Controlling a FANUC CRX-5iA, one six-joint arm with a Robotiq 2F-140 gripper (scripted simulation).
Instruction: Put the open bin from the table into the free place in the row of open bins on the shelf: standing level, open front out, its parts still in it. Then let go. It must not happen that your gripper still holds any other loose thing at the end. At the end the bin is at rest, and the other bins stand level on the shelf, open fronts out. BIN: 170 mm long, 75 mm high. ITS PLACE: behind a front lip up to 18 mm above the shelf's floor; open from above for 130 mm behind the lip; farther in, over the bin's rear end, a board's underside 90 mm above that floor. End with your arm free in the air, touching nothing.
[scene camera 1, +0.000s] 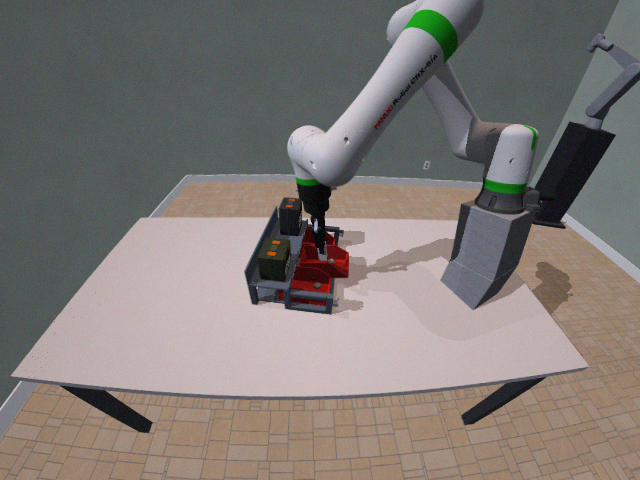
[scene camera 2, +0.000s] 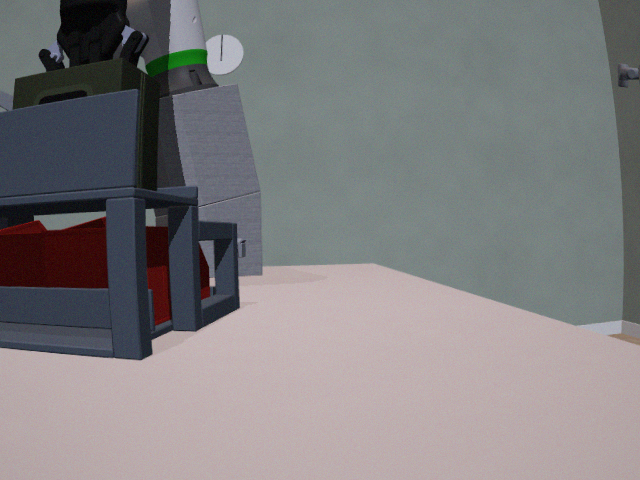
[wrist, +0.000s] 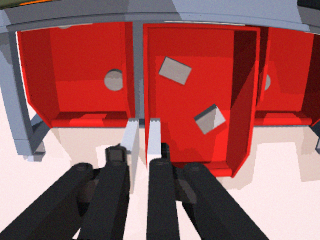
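The gripper (scene camera 1: 323, 258) is part of the scene, and the wrist view has the gripper (wrist: 144, 133) as well. With it appear a red bin (scene camera 1: 309, 258) and a red bin (scene camera 2: 74, 258).
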